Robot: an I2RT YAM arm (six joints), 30 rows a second.
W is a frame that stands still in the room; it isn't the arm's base.
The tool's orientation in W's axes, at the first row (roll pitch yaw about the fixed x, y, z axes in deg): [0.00 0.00 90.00]
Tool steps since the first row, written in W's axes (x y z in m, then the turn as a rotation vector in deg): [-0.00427 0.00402 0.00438 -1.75 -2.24 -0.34]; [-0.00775 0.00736 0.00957 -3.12 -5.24 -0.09]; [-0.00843 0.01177 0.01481 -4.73 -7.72 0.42]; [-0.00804 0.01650 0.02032 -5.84 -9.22 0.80]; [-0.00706 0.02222 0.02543 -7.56 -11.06 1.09]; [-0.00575 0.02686 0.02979 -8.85 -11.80 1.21]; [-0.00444 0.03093 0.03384 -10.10 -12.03 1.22]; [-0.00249 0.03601 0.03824 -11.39 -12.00 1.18]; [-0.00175 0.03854 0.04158 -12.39 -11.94 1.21]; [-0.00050 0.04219 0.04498 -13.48 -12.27 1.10]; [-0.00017 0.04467 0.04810 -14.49 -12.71 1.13]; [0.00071 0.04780 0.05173 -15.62 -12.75 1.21]
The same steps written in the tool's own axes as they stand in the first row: [0.00402 0.00427 0.00438 -2.24 1.75 -0.34]; [0.00736 0.00775 0.00957 -5.24 3.12 -0.09]; [0.01177 0.00843 0.01481 -7.72 4.73 0.42]; [0.01650 0.00804 0.02032 -9.22 5.84 0.80]; [0.02222 0.00706 0.02543 -11.06 7.56 1.09]; [0.02686 0.00575 0.02979 -11.80 8.85 1.21]; [0.03093 0.00444 0.03384 -12.03 10.10 1.22]; [0.03601 0.00249 0.03824 -12.00 11.39 1.18]; [0.03854 0.00175 0.04158 -11.94 12.39 1.21]; [0.04219 0.00050 0.04498 -12.27 13.48 1.10]; [0.04467 0.00017 0.04810 -12.71 14.49 1.13]; [0.04780 -0.00071 0.05173 -12.75 15.62 1.21]
